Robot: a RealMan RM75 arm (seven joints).
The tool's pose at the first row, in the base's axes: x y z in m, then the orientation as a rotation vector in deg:
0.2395, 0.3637, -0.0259, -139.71, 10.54, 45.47
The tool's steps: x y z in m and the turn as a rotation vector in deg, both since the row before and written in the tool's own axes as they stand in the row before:
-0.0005, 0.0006, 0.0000, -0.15, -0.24, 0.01
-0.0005, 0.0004, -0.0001, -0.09, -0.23, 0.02
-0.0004, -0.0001, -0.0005, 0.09, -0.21, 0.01
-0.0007, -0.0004, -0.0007, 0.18, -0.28, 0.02
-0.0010, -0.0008, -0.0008, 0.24, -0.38, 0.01
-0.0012, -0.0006, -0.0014, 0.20, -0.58, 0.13
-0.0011, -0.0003, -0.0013, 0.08, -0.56, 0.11
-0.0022, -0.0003, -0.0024, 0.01, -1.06, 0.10
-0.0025, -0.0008, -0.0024, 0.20, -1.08, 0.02
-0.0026, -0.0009, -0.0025, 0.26, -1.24, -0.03
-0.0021, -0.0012, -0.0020, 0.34, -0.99, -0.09
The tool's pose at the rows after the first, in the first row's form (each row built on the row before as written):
0.2389, 0.3632, -0.0259, -139.75, 10.41, 45.80
0.2384, 0.3628, -0.0257, -139.73, 10.32, 46.11
0.2384, 0.3626, -0.0251, -139.55, 10.29, 46.34
0.2383, 0.3625, -0.0240, -139.26, 10.27, 46.64
0.2381, 0.3627, -0.0225, -138.87, 10.23, 47.03
0.2380, 0.3624, -0.0206, -138.43, 10.24, 47.73
0.2379, 0.3619, -0.0190, -138.11, 10.19, 48.42
0.2375, 0.3607, -0.0160, -137.62, 9.91, 49.72
0.2371, 0.3598, -0.0126, -136.92, 9.60, 50.95
0.2368, 0.3589, -0.0090, -136.07, 9.19, 52.32
0.2367, 0.3586, -0.0059, -135.26, 8.84, 53.34

